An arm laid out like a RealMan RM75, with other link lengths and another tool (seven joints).
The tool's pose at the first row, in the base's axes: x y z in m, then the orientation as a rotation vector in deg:
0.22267 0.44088 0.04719 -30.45 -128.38 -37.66
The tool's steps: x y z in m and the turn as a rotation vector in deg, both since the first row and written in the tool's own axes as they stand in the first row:
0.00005 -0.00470 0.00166 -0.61 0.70 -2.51
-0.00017 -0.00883 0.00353 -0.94 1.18 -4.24
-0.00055 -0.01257 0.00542 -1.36 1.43 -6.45
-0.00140 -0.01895 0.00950 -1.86 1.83 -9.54
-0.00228 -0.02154 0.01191 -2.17 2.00 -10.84
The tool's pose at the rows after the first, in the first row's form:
0.21919 0.43819 0.04484 -27.71 -128.57 -39.72
0.21608 0.43603 0.04233 -25.76 -128.70 -41.03
0.21329 0.43416 0.03981 -23.42 -129.16 -42.66
0.20819 0.43144 0.03484 -20.05 -129.71 -44.81
0.20607 0.43070 0.03197 -18.67 -129.90 -45.83

